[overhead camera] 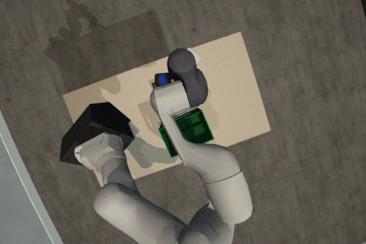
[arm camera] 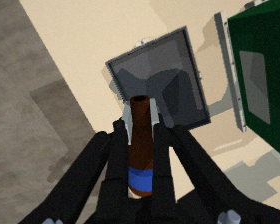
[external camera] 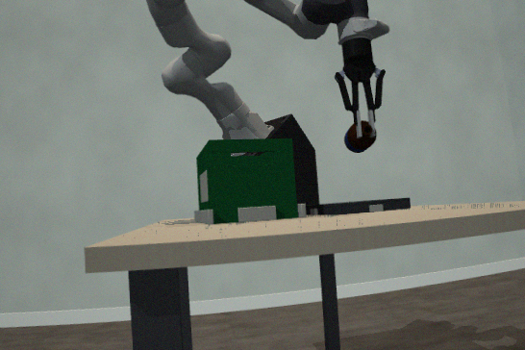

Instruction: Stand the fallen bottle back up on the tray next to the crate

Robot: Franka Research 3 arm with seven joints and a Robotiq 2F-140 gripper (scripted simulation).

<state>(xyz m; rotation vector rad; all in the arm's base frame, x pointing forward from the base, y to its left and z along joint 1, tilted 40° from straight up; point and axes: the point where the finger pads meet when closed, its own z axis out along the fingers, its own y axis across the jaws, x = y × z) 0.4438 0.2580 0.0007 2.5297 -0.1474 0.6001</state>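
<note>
Now: the bottle 5 cm behind my hand, 1 cm to the left of it and 2 cm below it. The rest, counted from my hand: dark grey tray (5 cm behind, 4 cm to the right, 20 cm below); green crate (7 cm behind, 31 cm to the right, 13 cm below).
</note>
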